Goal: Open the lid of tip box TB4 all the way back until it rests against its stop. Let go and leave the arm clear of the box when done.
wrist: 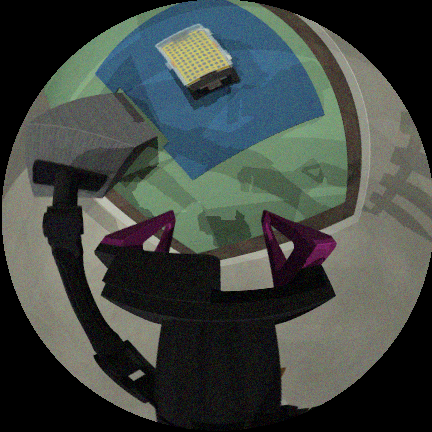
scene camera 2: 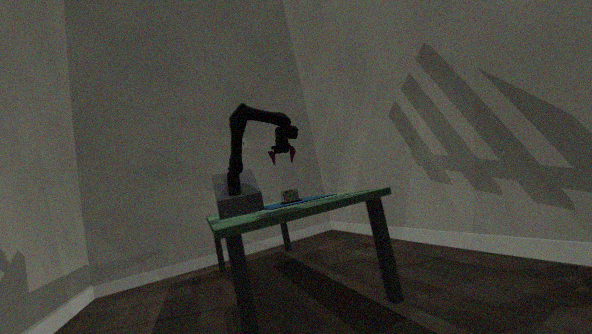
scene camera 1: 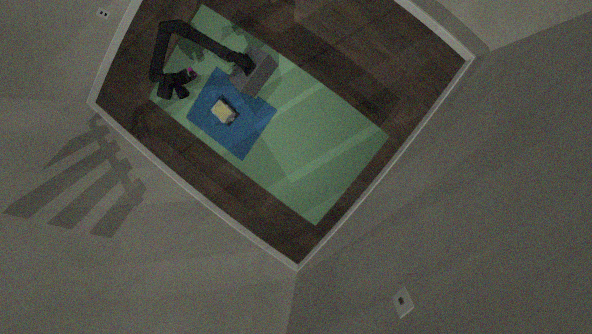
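Where they show: gripper, between the fingertips: (wrist: 217,214) (scene camera 2: 283,164) (scene camera 1: 190,78); arm's base, origin of its link: (wrist: 67,175) (scene camera 2: 233,183) (scene camera 1: 247,64).
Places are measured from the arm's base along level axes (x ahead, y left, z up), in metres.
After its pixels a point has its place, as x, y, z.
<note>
The tip box (scene camera 1: 222,111) @[0.314, 0.032, -0.101] (scene camera 2: 290,195) @[0.313, -0.036, -0.135] (wrist: 196,57) @[0.320, 0.002, -0.100] stands on the blue mat (scene camera 1: 243,145) @[0.398, 0.258, -0.178] (scene camera 2: 272,206) @[0.199, 0.005, -0.178] (wrist: 260,107) @[0.389, -0.128, -0.178]. It has a yellow gridded top surface, a dark base and clear, pale edges around the top. Its clear lid appears to be down over the yellow grid. The label TB4 is not readable. My gripper (scene camera 2: 283,163) @[0.271, -0.195, 0.042] (wrist: 217,214) @[0.271, -0.195, 0.042] is open, its two magenta fingers wide apart with nothing between them. It hangs well above the table, apart from the box. In the wrist view the box is beyond the fingertips, near the top.
The green table (scene camera 1: 325,135) @[-0.013, 0.584, -0.181] (scene camera 2: 320,207) @[0.299, -0.563, -0.191] (wrist: 332,140) @[0.570, -0.251, -0.181] carries the mat. A grey block (scene camera 1: 260,77) @[0.004, 0.090, -0.046] (scene camera 2: 240,204) @[0.015, -0.087, -0.126] (wrist: 75,135) @[0.119, 0.011, -0.001] under the arm's base stands beside the mat and partly overlaps it in scene camera 1's view. Dark floor and pale walls surround the table.
</note>
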